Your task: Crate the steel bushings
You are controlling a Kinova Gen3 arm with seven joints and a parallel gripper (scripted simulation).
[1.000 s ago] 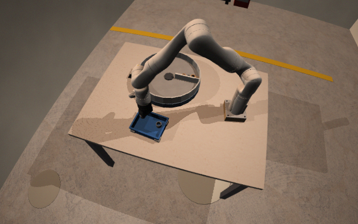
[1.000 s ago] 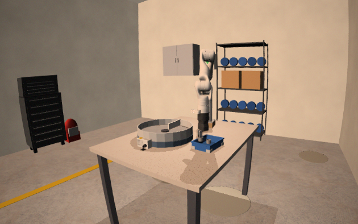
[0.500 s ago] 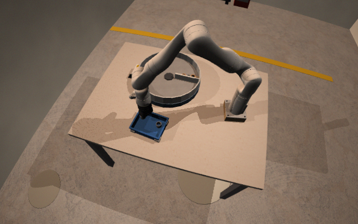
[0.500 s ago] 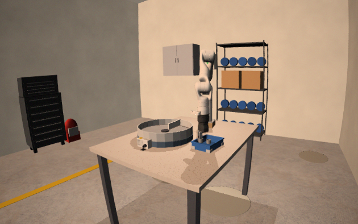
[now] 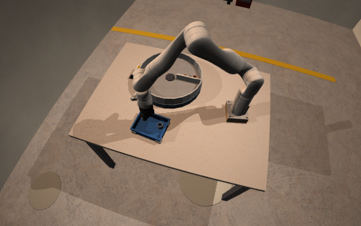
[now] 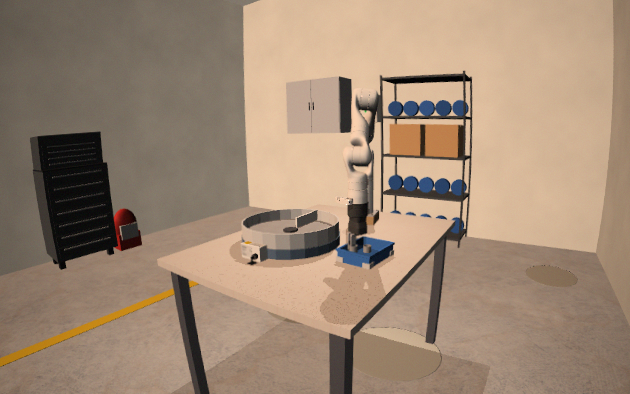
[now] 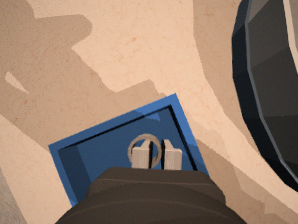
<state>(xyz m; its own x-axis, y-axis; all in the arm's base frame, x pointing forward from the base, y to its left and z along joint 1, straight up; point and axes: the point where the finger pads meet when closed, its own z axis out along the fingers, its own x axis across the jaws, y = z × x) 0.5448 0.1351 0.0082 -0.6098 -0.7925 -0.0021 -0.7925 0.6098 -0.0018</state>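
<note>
My gripper is now 40 mm past the blue crate, 40 mm to the right of it and 30 mm above it.
</note>
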